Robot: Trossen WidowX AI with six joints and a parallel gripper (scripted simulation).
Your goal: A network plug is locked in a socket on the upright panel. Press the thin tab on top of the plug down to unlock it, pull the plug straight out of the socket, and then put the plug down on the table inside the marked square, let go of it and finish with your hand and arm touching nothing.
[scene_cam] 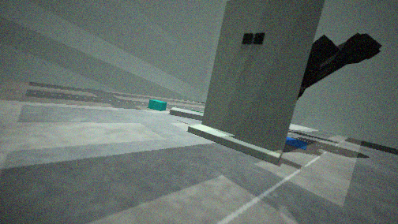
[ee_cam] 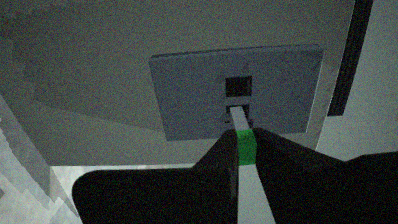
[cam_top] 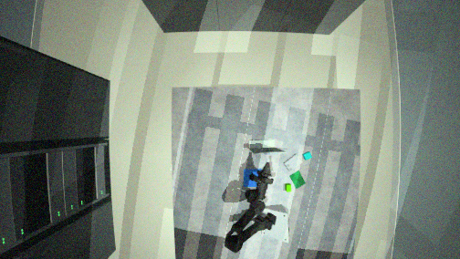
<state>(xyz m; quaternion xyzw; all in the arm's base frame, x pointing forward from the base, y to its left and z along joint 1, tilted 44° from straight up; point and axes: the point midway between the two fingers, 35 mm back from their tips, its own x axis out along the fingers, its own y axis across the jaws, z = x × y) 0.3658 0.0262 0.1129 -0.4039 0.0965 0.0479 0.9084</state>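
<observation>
Right now my gripper tip is 150 mm past the blue square, 50 mm to the right of it and 200 mm above it. Also, from my gripper tip: upright panel (70 mm ahead, 10 mm to the left, 70 mm below); then network plug (right at my gripper tip); then small lime block (190 mm behind, 190 mm to the right, 180 mm below).
</observation>
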